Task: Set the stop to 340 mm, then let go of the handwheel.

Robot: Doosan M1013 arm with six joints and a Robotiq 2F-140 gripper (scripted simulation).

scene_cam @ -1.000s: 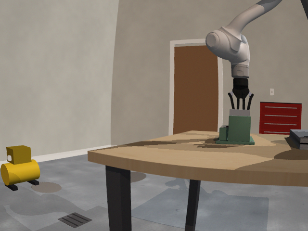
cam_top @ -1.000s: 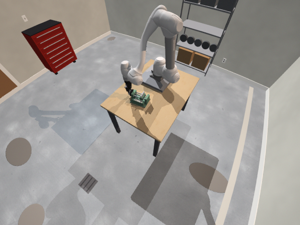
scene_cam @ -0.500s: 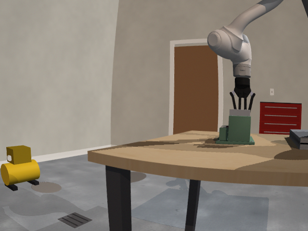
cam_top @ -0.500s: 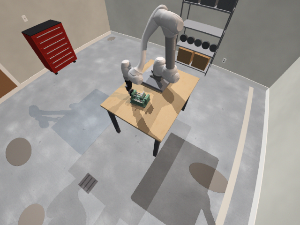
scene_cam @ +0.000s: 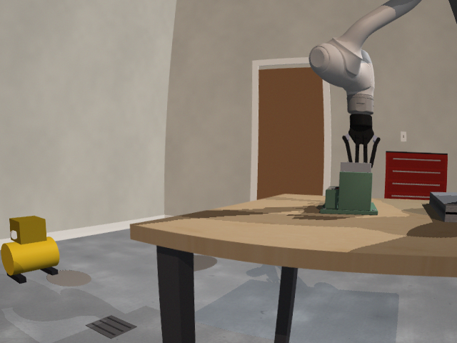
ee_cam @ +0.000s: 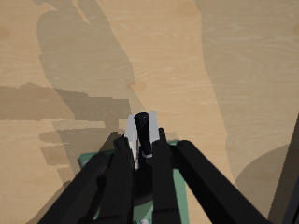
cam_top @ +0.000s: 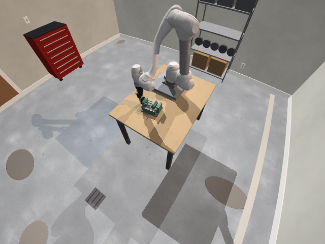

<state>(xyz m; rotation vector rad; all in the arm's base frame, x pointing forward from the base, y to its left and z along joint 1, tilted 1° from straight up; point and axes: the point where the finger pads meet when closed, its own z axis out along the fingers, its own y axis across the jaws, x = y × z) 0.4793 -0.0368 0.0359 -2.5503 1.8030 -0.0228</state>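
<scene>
Right now my hand is 20 mm above the black handwheel handle and 10 mm to the right of it. Round my hand: grey stop block: 180 mm to the left, 30 mm behind, 20 mm above.
</scene>
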